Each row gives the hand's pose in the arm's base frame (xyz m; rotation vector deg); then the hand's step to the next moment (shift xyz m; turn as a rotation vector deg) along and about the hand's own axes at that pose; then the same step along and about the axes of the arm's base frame.
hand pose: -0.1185 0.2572 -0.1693 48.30 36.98 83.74
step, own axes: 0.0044 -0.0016 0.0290 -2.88 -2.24 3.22
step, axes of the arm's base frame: 0.0247 0.0017 0.0159 3.82 -3.00 -0.31
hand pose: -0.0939 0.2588 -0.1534 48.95 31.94 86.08
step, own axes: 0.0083 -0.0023 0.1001 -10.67 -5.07 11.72
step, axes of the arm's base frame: 0.0799 -0.0057 0.0606 11.97 -11.49 1.23
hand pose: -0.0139 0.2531 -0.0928 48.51 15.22 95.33
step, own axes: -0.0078 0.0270 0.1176 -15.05 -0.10 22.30
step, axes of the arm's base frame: 0.0567 -0.0459 0.0964 15.32 -19.74 9.98
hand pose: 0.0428 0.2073 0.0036 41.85 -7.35 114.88
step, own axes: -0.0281 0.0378 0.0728 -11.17 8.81 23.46
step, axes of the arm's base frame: 0.0111 -0.0687 0.0517 7.12 -21.96 14.83
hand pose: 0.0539 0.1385 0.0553 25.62 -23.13 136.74
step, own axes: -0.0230 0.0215 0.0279 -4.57 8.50 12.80
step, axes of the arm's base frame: 0.0081 -0.0396 0.0117 0.34 -13.83 8.10
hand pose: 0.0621 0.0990 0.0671 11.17 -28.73 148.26
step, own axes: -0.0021 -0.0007 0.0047 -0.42 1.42 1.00
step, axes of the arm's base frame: 0.0024 -0.0022 0.0041 -0.29 -1.72 0.38
